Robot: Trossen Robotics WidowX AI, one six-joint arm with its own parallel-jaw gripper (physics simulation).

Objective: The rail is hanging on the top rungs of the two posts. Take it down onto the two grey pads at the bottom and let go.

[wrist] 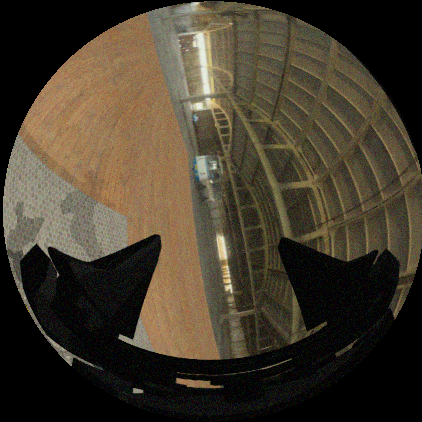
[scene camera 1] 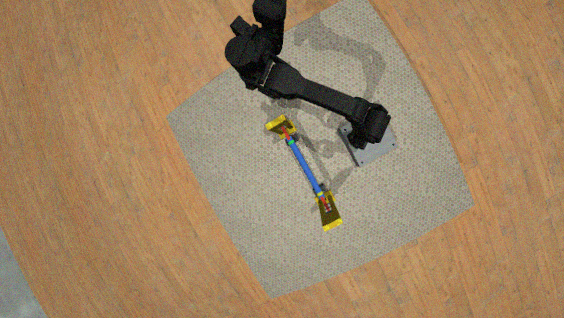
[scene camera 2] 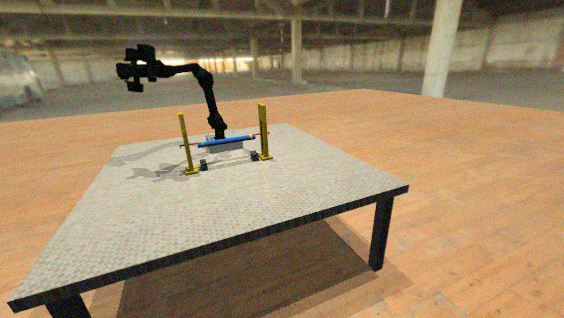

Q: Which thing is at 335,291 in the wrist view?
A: My gripper.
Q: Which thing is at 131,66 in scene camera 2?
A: My gripper.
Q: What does my gripper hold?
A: Nothing.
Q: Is my gripper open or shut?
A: Open.
